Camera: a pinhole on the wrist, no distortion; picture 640 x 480 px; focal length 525.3 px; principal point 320.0 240.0 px. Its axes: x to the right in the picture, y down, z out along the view. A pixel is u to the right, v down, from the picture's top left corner.
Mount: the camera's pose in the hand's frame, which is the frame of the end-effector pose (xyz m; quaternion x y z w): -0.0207 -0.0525 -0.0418 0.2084 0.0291 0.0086 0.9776
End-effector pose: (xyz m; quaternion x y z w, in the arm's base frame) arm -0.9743 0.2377 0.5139 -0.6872 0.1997 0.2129 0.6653
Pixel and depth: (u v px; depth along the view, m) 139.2 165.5 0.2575
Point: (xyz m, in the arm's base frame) -0.9490 0.4263 0.7219
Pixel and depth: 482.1 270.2 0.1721
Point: -0.8796 0.3582 0.5801
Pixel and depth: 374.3 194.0 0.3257
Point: -0.8365 0.4868 0.6640
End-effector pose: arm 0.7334 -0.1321 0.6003 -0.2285 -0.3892 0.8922 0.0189
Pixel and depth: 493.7 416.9 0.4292
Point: 0.4201 -0.3126 0.8444
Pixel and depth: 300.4 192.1 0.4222
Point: 0.5669 -0.1784 0.9817
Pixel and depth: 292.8 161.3 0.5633
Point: 0.5100 -0.1858 1.1192
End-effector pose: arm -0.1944 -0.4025 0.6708 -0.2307 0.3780 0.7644 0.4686
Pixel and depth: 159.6 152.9 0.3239
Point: 0.0616 -0.2035 0.7997
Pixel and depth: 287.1 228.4 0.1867
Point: -0.0665 -0.2764 0.7151
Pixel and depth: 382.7 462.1 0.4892
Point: -0.1693 0.0356 0.8969
